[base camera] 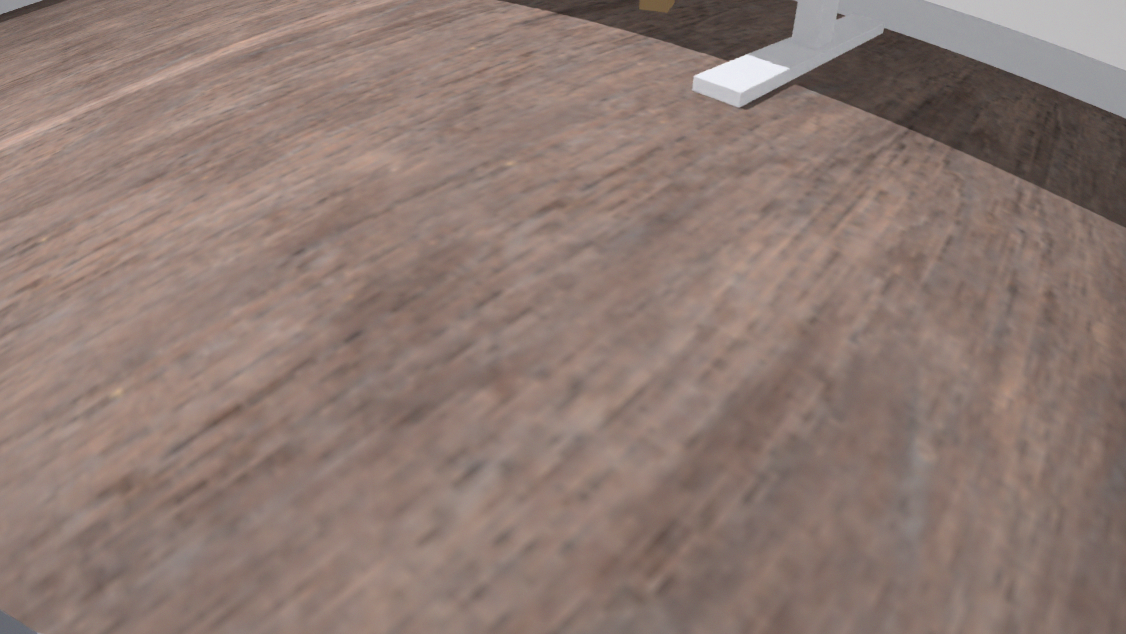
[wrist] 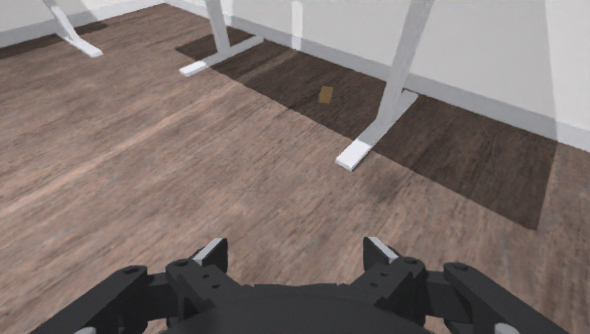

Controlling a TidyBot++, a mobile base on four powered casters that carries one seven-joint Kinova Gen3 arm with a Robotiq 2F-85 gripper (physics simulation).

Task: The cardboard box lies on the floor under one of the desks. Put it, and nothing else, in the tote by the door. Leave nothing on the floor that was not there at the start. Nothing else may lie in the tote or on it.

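Frame: origin at the arm's base, x back, y right, z up, level; metres.
Where they show: gripper, fingertip midpoint: (wrist: 295, 252).
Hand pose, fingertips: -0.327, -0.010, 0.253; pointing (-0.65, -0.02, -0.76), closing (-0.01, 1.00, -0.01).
Each offset is from my fingertips to the top centre of the thing, as dx, dy, dz. "spot": to the spot under its first point.
The cardboard box {-1.143, +0.156, -0.599} (base camera: 656, 4) (wrist: 326, 94) is small and brown and lies on the floor in the desk's shadow. In the wrist view it is above the middle, between two white desk legs and nearer the right one; in the base camera view its lower part shows at the top edge. My gripper (wrist: 295, 252) is open, with nothing between its fingers, above the floor and well apart from the box. The tote does not show in either view.
The near desk leg (base camera: 816, 23) (wrist: 402, 55) has a long flat foot {spot: -0.652, +0.232, -0.624} (base camera: 740, 78) (wrist: 354, 154) on the floor, right of the box. A second desk leg {spot: -1.666, -0.522, -0.439} (wrist: 218, 25) stands left of the box, and another leg (wrist: 65, 22) is farther left. A white wall (wrist: 480, 60) runs behind.
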